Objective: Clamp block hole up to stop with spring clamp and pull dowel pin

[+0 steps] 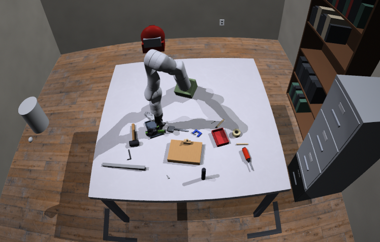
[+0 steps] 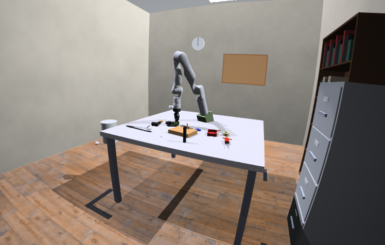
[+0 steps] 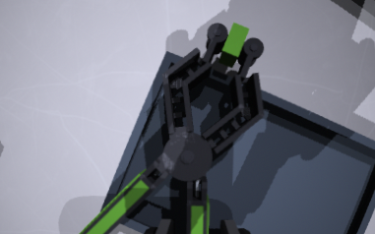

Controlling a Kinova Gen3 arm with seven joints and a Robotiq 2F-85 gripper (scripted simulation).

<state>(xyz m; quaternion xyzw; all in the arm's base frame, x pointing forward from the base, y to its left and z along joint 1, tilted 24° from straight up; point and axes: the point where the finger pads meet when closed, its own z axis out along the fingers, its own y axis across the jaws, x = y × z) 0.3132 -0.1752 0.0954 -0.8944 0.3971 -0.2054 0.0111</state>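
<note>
The dark grey tray is 40 mm to the right of my hand, 30 mm below it and 10 mm behind it. Also, from my hand: round dowel pin: 180 mm to the left, 150 mm ahead, 20 mm above; grey t-shaped tool: 110 mm to the left, 30 mm below, 20 mm ahead; wooden block: 180 mm to the left, 150 mm ahead, 10 mm above.
</note>
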